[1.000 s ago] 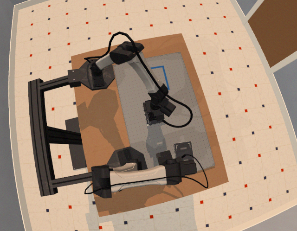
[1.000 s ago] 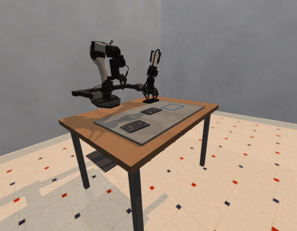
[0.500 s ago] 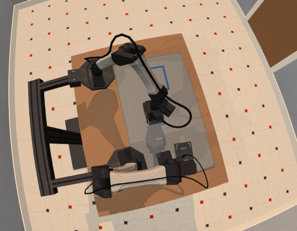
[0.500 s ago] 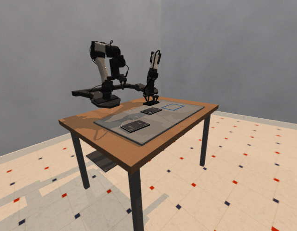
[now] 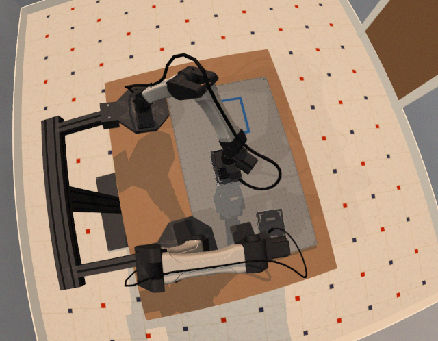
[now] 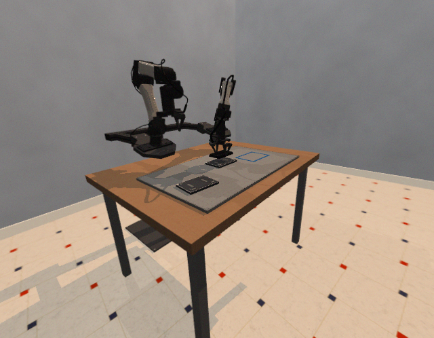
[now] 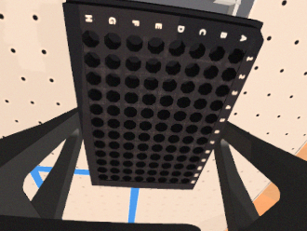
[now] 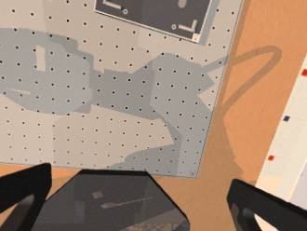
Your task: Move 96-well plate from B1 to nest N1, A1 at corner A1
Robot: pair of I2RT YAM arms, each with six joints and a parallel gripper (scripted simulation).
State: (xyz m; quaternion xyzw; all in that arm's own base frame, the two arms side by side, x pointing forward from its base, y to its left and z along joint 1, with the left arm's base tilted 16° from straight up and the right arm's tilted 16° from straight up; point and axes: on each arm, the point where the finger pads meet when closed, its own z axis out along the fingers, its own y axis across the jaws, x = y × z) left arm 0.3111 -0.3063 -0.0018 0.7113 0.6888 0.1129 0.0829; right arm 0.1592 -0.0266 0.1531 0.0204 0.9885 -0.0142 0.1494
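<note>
Right now the dark nest is 50 mm below my left hand. Also, from my left hand: nest N1: 340 mm to the right, 90 mm ahead, 50 mm below; then A1 label: 400 mm to the right, 50 mm below, 20 mm ahead; then black 96-well plate: right at my left hand.
</note>
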